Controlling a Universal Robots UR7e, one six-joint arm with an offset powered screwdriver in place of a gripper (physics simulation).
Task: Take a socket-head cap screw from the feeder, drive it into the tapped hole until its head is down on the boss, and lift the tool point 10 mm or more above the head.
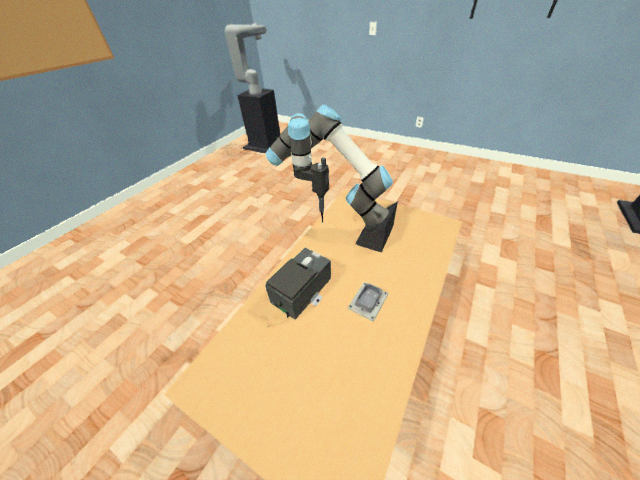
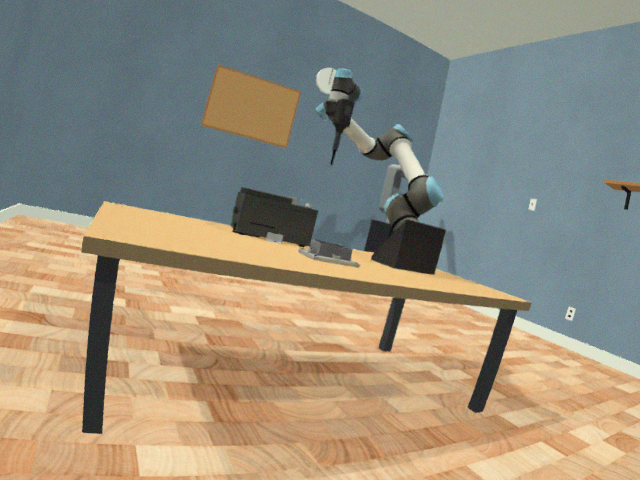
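Note:
My screwdriver (image 1: 322,221) (image 2: 331,163) hangs with its bit pointing down, well above the table and apart from everything on it. Whether a screw is on its tip is too small to tell. The black box-shaped screw feeder (image 1: 292,281) (image 2: 273,217) stands on the table, with a light part on its top. The grey housing with the boss (image 1: 369,298) (image 2: 330,250) sits on a light base plate (image 1: 356,308) (image 2: 353,264) beside the feeder. The tapped hole and any screw head are too small to make out.
The wooden table (image 1: 310,377) (image 2: 170,245) carries the arm's dark pedestal (image 1: 379,232) (image 2: 413,248). A small light bracket (image 1: 316,299) (image 2: 274,237) is at the feeder's side. A second grey arm (image 1: 237,54) stands on a black plinth (image 1: 260,118) by the wall.

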